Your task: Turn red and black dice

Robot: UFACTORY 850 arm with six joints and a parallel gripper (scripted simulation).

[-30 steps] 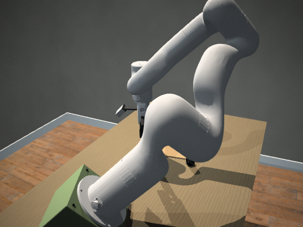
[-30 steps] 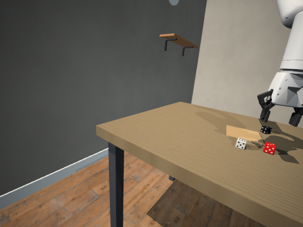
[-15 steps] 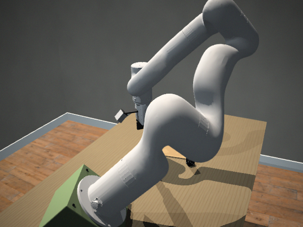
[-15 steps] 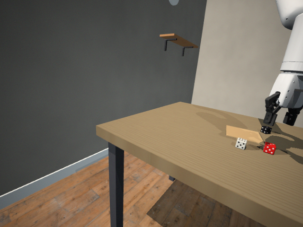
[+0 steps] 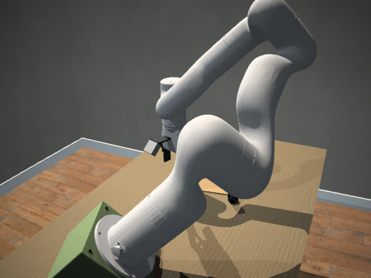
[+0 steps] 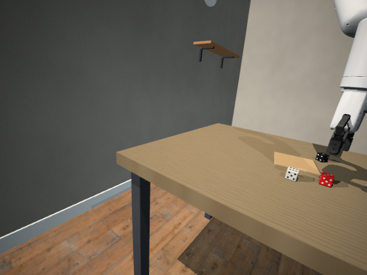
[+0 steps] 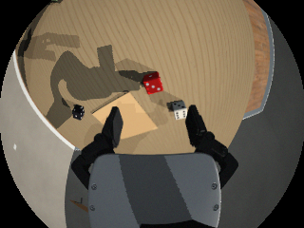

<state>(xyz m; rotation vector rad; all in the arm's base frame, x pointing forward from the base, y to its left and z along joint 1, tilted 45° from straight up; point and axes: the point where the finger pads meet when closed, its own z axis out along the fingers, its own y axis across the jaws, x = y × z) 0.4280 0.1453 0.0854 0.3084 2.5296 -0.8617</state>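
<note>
The red die is 100 mm below my hand. Round my hand: tan mat 120 mm to the right, 110 mm below, 80 mm ahead; then black die 230 mm to the right, 100 mm below, 10 mm behind; then white die 100 mm below, 90 mm ahead, 30 mm to the left.
</note>
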